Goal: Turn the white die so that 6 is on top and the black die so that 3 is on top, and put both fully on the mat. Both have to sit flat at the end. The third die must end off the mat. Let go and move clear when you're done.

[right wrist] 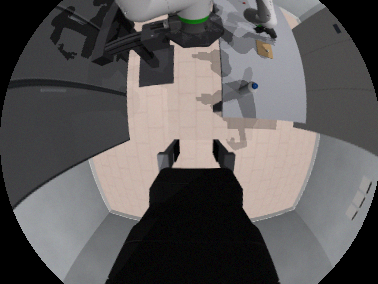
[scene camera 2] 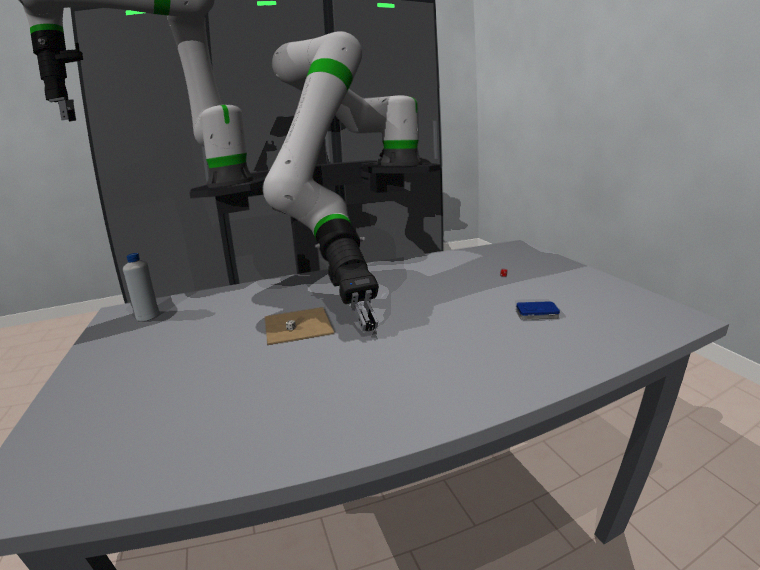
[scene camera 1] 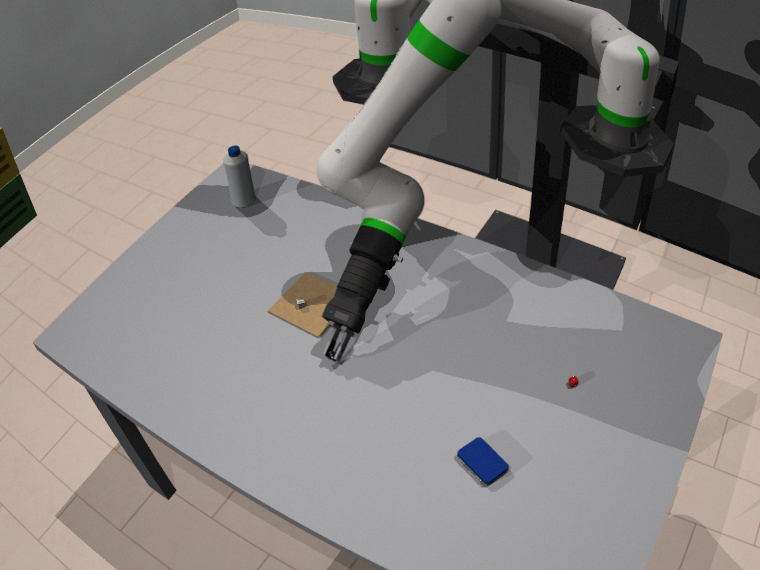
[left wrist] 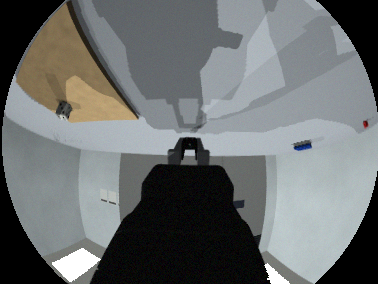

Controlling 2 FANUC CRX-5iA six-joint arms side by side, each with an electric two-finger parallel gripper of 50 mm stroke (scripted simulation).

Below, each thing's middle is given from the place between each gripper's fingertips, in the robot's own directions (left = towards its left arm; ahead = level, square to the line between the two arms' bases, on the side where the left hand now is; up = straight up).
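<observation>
Counted from my left hand (scene camera 1: 330,358), the tan mat (scene camera 1: 316,292) is 13 cm to the right, 11 cm behind and 3 cm below. The blue-topped box (scene camera 1: 477,456) is 10 cm ahead of my left hand, 37 cm to the left of it and 2 cm below it, while the grey bottle (scene camera 2: 136,271) is 35 cm behind my left hand, 49 cm to the right of it and 5 cm above it.
Counted from my right hand (scene camera 2: 69,120), the grey bottle is 32 cm ahead, 19 cm to the left and 49 cm below. The tan mat is 56 cm ahead of my right hand, 56 cm to the left of it and 57 cm below it. The blue-topped box is 77 cm ahead of my right hand, 105 cm to the left of it and 56 cm below it.
</observation>
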